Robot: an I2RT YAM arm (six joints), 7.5 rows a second.
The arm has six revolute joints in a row. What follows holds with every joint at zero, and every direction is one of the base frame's.
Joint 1 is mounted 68.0 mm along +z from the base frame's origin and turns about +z.
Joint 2 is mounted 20.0 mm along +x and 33.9 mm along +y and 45.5 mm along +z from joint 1 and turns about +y.
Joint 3 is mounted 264.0 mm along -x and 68.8 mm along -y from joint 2 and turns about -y.
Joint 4 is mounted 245.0 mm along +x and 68.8 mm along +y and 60.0 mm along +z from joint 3 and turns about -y.
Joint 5 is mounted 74.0 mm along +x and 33.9 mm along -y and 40.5 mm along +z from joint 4 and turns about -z.
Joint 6 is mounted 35.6 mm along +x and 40.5 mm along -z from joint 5 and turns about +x.
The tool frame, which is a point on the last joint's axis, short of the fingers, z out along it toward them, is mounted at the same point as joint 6; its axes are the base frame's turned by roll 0.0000, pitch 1.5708 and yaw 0.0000 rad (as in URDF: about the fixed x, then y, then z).
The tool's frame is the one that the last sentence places.
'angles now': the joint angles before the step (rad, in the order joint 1, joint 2, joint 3, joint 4, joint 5, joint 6). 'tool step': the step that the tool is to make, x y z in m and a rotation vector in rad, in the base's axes. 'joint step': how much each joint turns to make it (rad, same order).
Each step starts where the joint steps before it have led.
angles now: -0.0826 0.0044 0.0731 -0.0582 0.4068 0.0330
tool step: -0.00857 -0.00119 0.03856 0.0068 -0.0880 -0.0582
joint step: 0.0001 0.0374 0.1220 -0.0026 0.0589 0.0121
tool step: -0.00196 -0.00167 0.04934 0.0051 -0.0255 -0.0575
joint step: -0.0002 0.1388 0.1843 -0.0211 0.0578 0.0013
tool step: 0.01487 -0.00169 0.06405 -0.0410 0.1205 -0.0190
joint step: 0.0001 0.2495 0.2956 -0.1322 0.0153 -0.0604
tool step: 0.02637 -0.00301 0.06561 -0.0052 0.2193 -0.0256
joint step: 0.0000 0.2922 0.3956 -0.3084 0.0271 -0.0251
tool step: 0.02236 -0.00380 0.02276 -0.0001 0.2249 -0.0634
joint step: 0.0000 0.1934 0.2407 -0.2715 0.0659 0.0000
